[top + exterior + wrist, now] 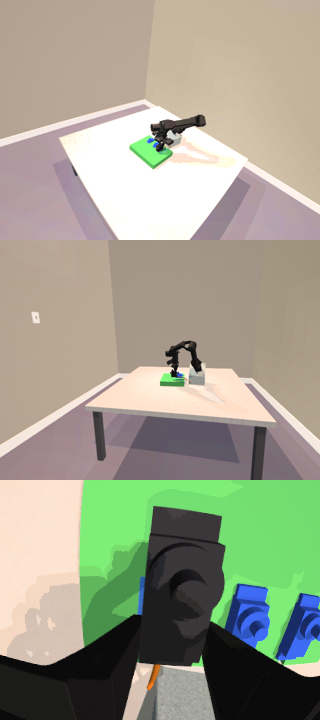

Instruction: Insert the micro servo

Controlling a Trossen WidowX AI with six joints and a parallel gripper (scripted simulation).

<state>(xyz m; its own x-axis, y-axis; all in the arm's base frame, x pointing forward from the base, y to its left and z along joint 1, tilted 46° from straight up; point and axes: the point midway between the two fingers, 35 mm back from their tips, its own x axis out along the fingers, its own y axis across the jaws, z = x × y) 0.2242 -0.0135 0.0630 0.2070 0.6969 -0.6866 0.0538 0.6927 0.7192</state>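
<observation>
The green deck is 10 cm below my gripper tip, 8 cm to the right of it and 7 cm ahead of it.
</observation>
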